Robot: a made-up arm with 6 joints. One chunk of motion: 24 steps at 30 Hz.
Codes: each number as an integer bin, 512 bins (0 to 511) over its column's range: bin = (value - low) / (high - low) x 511, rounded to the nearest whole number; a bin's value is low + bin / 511 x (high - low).
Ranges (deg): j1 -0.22..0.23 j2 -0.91..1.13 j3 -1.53..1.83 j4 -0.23..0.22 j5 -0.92..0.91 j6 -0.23..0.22
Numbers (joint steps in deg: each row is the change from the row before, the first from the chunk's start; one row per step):
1: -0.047 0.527 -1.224 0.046 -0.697 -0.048
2: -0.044 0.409 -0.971 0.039 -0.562 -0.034
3: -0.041 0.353 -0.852 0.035 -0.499 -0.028
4: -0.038 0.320 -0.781 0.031 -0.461 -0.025
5: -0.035 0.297 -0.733 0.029 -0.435 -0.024
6: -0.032 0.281 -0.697 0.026 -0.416 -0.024
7: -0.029 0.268 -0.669 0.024 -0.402 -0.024
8: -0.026 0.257 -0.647 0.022 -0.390 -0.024
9: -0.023 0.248 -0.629 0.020 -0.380 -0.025
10: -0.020 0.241 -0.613 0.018 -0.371 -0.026
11: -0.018 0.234 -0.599 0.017 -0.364 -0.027
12: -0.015 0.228 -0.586 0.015 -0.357 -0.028
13: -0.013 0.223 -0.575 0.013 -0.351 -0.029
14: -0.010 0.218 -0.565 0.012 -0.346 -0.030
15: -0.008 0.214 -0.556 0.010 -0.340 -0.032
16: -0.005 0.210 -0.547 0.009 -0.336 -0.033
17: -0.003 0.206 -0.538 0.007 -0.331 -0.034
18: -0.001 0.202 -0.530 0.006 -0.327 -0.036
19: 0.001 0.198 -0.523 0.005 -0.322 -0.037
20: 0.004 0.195 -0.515 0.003 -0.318 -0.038
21: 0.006 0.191 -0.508 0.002 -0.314 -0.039
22: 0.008 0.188 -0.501 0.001 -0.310 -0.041
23: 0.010 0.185 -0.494 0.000 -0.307 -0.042
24: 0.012 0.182 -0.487 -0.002 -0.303 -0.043
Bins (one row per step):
1: 196 360 47 313 62 207
2: 200 330 85 305 100 223
3: 203 316 103 301 118 229
4: 207 308 114 296 128 233
5: 210 302 121 294 135 234
6: 213 298 127 291 141 234
7: 217 295 131 288 145 234
8: 220 292 134 286 148 234
9: 224 290 137 284 151 233
10: 227 288 139 282 153 232
11: 229 287 142 280 155 231
12: 233 285 144 278 157 229
13: 235 284 145 276 159 228
14: 238 283 147 275 160 227
15: 241 282 148 273 162 225
16: 244 281 149 271 163 224
17: 246 280 151 269 164 223
18: 249 279 152 268 166 220
19: 251 278 153 267 167 219
20: 254 277 154 265 168 218
21: 257 276 155 263 169 217
22: 259 275 156 262 170 215
23: 261 274 158 261 171 213
24: 263 274 159 259 172 212

